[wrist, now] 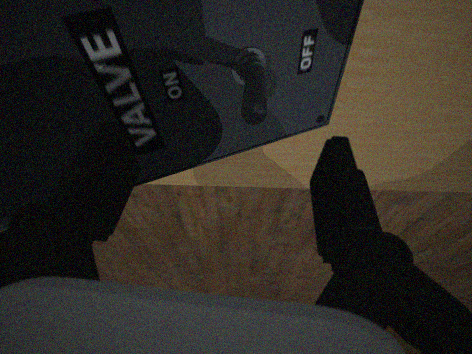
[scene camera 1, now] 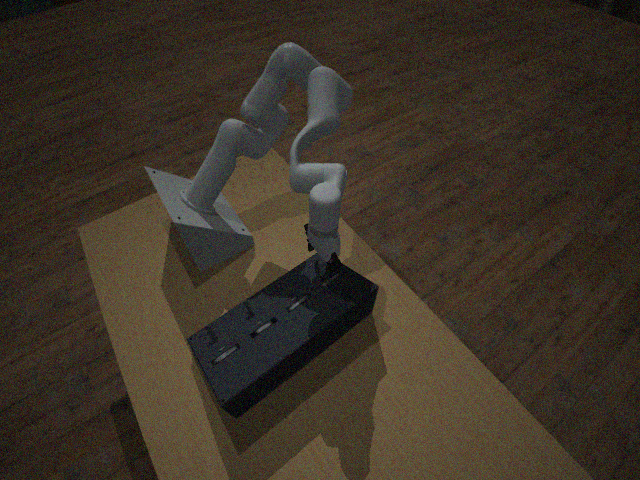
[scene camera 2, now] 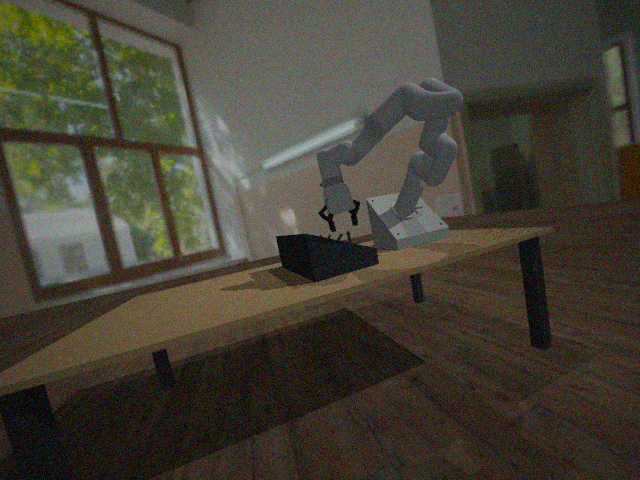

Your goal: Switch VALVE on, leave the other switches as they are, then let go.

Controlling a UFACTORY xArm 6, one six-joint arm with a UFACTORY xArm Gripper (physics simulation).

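Places are measured from the arm's base along level axes (x ahead, y left, z up), in millimetres.
Pixels of known places: gripper, fingertip midpoint: (wrist: pixel 222 152) (scene camera 1: pixel 321 259) (scene camera 2: pixel 344 228); arm's base, link origin: (scene camera 1: pixel 197 202) (scene camera 2: pixel 402 210).
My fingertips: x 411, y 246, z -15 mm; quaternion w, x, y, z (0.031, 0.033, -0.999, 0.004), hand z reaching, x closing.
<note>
For each thing: its middle in the pictures, then the offset to it from my fingertips. Level surfaces: height alone.
- dark sloped switch box, body centre: (scene camera 1: pixel 284 323) (scene camera 2: pixel 318 253) 83 mm ahead, 178 mm right, 92 mm down
- VALVE label, body centre: (wrist: pixel 126 98) (scene camera 1: pixel 331 279) 55 mm ahead, 0 mm left, 36 mm down
- VALVE lever, body centre: (wrist: pixel 254 90) 14 mm back, 10 mm right, 38 mm down
- wooden table, surface height: 153 mm down
A dark sloped switch box (scene camera 1: pixel 279 356) (scene camera 2: pixel 294 255) (wrist: pixel 295 102) stands on the table. In the wrist view the VALVE label (wrist: pixel 120 87), its ON mark (wrist: pixel 172 85) and its OFF mark (wrist: pixel 307 51) are readable. The VALVE lever (wrist: pixel 253 100) stands between the marks; its tip shows slightly to the OFF side of its base, but the lean is hard to judge. My gripper (scene camera 1: pixel 322 255) (scene camera 2: pixel 343 226) (wrist: pixel 222 152) is open and empty, above the VALVE end of the box. The lever's place relative to the fingertips in depth is unclear.
Other switch levers (scene camera 1: pixel 250 310) (scene camera 1: pixel 211 335) stand along the box, left of my gripper in scene camera 1. Their lean is too dark to tell. The arm's slanted base (scene camera 1: pixel 206 227) (scene camera 2: pixel 382 227) is behind the box on the wooden table (scene camera 1: pixel 439 392) (scene camera 2: pixel 170 315).
</note>
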